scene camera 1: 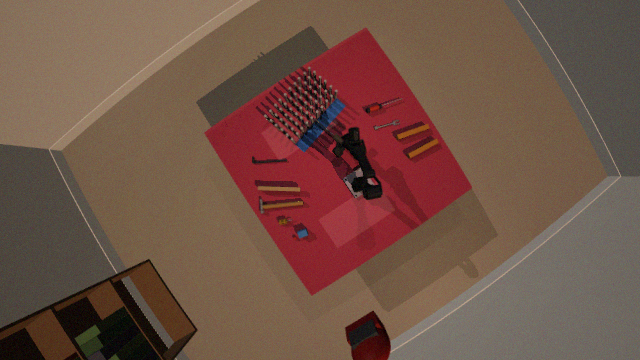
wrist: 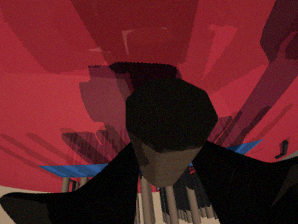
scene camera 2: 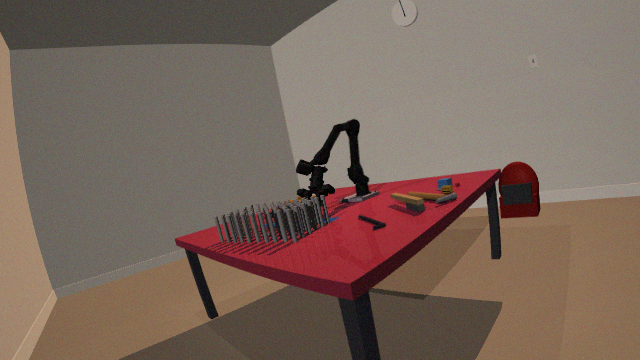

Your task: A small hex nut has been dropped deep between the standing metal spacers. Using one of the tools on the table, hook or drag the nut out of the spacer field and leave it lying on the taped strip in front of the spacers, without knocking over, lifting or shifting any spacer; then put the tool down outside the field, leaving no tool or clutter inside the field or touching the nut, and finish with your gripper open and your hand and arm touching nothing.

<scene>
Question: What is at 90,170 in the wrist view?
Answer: A blue taped strip.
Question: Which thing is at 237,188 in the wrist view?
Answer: My gripper.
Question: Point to a blue taped strip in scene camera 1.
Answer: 337,106
</scene>
